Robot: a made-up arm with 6 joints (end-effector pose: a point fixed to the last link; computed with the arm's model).
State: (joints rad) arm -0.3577 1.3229 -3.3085 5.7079 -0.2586 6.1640
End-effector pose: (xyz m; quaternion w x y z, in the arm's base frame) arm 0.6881 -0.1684 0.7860 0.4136 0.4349 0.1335 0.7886
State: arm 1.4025 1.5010 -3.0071 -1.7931 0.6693 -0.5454
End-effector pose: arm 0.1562 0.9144 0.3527 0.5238 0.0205 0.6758 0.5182
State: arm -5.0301 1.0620 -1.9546 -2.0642 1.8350 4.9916
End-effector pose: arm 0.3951 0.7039 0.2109 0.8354 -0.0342 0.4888 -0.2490
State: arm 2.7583 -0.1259 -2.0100 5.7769 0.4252 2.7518
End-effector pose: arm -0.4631 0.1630 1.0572 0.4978 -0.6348 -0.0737 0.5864
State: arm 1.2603 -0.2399 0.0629 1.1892 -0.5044 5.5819
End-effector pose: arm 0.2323 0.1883 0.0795 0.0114 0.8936 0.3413 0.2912
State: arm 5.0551 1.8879 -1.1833 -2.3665 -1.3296 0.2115
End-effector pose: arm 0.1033 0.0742 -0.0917 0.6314 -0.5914 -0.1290 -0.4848
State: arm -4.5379 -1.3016 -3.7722 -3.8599 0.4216 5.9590
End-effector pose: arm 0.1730 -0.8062 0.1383 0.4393 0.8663 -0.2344 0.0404
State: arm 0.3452 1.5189 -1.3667 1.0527 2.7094 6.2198
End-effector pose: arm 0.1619 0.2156 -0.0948 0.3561 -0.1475 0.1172 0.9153
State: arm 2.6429 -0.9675 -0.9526 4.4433 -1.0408 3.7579
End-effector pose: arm -0.2726 -0.0600 0.7111 0.3026 -0.4273 -0.5820 0.6223
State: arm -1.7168 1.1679 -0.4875 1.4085 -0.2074 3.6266
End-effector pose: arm -0.1413 0.0343 -0.1643 0.3064 -0.9253 0.1859 0.1238
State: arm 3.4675 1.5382 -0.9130 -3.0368 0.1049 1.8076
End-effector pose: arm 0.1021 0.0233 -0.2342 0.2340 -0.6791 0.6874 -0.1077
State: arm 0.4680 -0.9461 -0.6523 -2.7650 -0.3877 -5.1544
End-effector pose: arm 0.3135 0.2270 0.4782 0.2778 0.3588 0.7309 0.5098
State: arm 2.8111 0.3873 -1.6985 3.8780 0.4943 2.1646
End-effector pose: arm -0.7631 0.2387 0.4525 0.6683 -0.1296 -0.6529 -0.3319
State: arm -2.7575 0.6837 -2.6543 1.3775 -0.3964 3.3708
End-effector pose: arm -0.6785 -0.0972 0.8363 0.6450 0.3254 -0.4247 -0.5456
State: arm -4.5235 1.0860 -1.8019 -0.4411 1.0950 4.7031
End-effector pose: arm -0.0978 0.6933 -0.0647 0.1879 -0.2292 0.9402 -0.1677
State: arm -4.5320 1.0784 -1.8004 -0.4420 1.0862 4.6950
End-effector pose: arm -0.0932 0.6977 -0.0596 0.1861 -0.2296 0.9415 -0.1621
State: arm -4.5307 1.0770 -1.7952 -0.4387 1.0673 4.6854
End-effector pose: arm -0.0959 0.6986 -0.0602 0.1821 -0.2359 0.9418 -0.1559
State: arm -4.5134 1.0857 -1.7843 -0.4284 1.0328 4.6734
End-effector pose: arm -0.1106 0.6934 -0.0697 0.1744 -0.2512 0.9404 -0.1491
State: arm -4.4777 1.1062 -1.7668 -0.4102 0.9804 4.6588
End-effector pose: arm -0.1382 0.6801 -0.0892 0.1625 -0.2763 0.9366 -0.1418
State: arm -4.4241 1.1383 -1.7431 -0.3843 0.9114 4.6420
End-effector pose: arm -0.1764 0.6564 -0.1178 0.1468 -0.3095 0.9298 -0.1347
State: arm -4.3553 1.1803 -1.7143 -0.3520 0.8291 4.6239
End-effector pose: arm -0.2202 0.6212 -0.1530 0.1287 -0.3478 0.9197 -0.1287
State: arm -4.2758 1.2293 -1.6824 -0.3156 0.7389 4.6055
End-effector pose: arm -0.2635 0.5752 -0.1912 0.1101 -0.3877 0.9067 -0.1243
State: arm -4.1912 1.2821 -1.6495 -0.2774 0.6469 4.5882
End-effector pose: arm -0.3004 0.5213 -0.2293 0.0930 -0.4256 0.8918 -0.1220
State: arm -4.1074 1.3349 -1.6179 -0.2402 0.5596 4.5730
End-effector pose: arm -0.3271 0.4646 -0.2642 0.0793 -0.4594 0.8762 -0.1219
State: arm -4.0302 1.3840 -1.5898 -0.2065 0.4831 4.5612
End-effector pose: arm -0.3429 0.4109 -0.2939 0.0697 -0.4874 0.8616 -0.1235
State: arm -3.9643 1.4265 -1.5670 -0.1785 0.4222 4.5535
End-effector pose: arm -0.3497 0.3648 -0.3174 0.0643 -0.5090 0.8490 -0.1266
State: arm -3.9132 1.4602 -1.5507 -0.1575 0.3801 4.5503
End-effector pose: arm -0.3505 0.3292 -0.3348 0.0625 -0.5239 0.8393 -0.1309
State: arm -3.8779 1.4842 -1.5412 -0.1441 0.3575 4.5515
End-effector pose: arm -0.3486 0.3047 -0.3465 0.0633 -0.5327 0.8329 -0.1360
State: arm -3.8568 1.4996 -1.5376 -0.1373 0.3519 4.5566
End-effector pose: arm -0.3460 0.2899 -0.3539 0.0659 -0.5362 0.8295 -0.1419
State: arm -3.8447 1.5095 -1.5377 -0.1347 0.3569 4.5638
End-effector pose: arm -0.3436 0.2810 -0.3586 0.0695 -0.5366 0.8278 -0.1483
